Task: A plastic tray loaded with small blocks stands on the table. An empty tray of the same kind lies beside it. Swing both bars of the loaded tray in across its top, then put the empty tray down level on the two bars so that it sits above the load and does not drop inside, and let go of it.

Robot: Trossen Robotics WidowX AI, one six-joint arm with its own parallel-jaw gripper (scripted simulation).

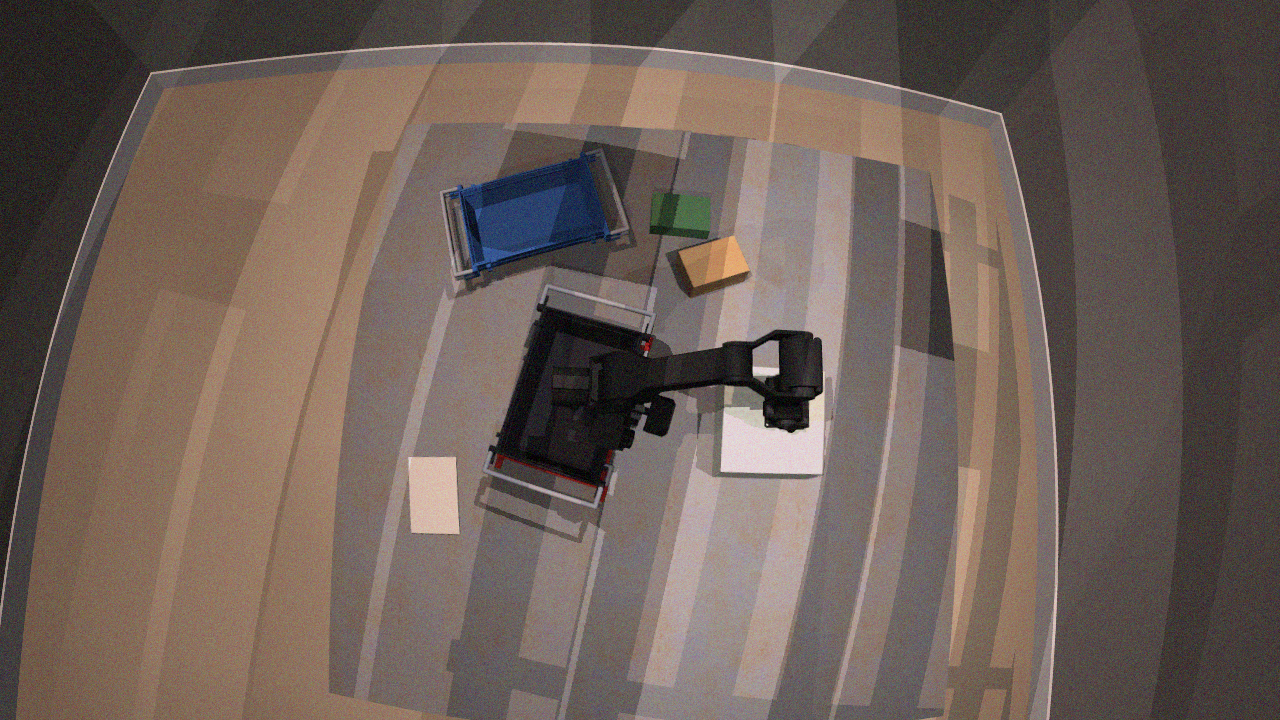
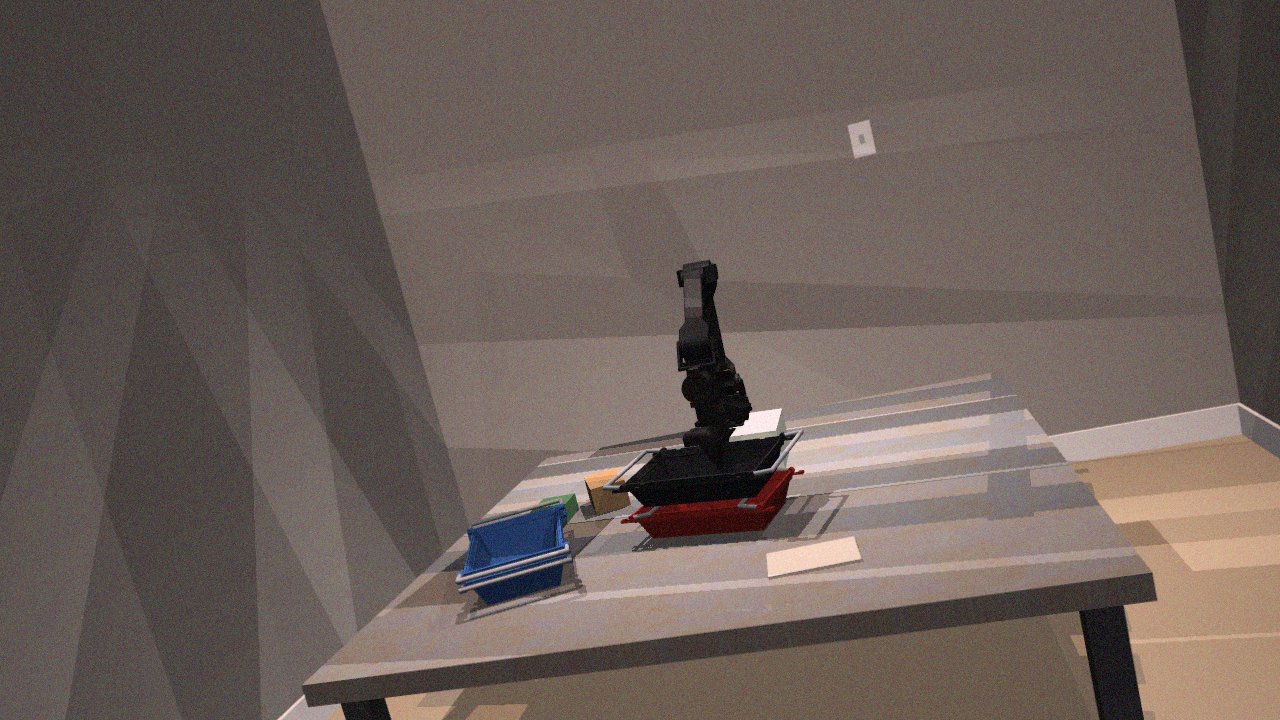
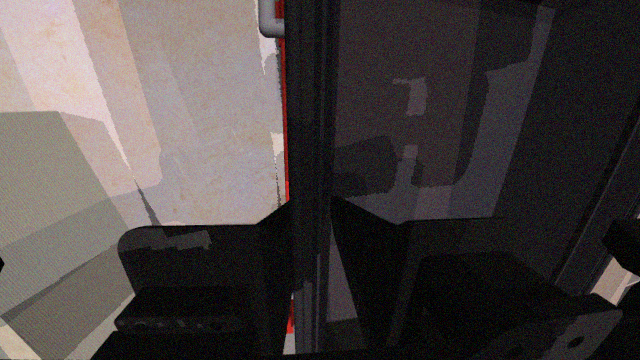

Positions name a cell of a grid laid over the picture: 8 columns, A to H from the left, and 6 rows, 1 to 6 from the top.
Scene:
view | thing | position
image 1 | my gripper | D4
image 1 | black tray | D4
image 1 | orange block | E3
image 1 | pale card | C5
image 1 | green block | E2
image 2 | my gripper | E4
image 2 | black tray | E4
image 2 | orange block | D5
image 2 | pale card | F5
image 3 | my gripper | D4
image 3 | black tray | F2

